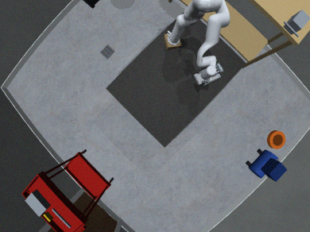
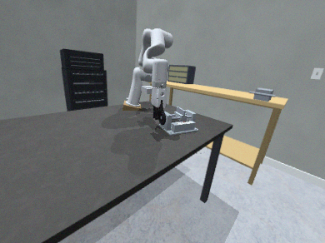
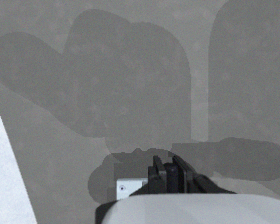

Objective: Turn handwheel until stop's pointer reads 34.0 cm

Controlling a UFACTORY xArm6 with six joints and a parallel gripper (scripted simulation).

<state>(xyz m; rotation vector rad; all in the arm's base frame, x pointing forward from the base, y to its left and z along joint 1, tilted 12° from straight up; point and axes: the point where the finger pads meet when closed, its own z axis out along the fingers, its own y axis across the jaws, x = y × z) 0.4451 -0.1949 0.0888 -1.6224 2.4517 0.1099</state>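
The handwheel is 10 mm ahead of my hand, 20 mm to the left of it and 10 mm below it. Also, from my hand: upright knob: 10 mm to the left; sliding stop: 60 mm ahead, 150 mm to the left, 10 mm below.
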